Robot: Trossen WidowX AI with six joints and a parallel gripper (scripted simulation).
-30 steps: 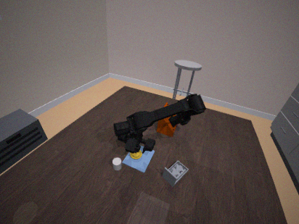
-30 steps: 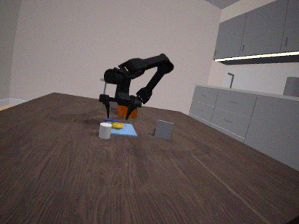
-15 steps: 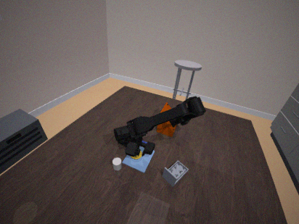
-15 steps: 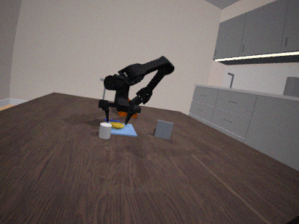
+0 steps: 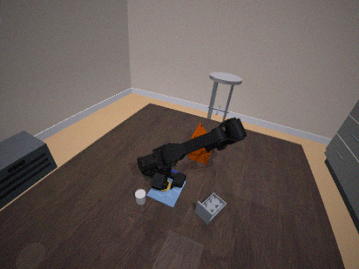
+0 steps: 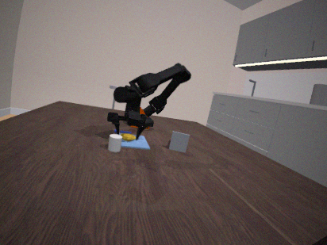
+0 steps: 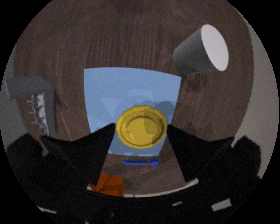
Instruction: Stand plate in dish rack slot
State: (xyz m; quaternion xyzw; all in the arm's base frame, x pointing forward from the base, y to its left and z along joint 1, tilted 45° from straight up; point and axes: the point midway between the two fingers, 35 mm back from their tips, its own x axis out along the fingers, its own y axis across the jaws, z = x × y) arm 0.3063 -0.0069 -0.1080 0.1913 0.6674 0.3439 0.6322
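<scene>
Right now the blue mat is 20 mm to the left of my gripper tip. The rest, counted from my gripper tip: yellow plate: 10 mm above; then white cup: 110 mm ahead, 40 mm to the right, 20 mm above; then blue spoon: 100 mm behind, 40 mm to the right.
</scene>
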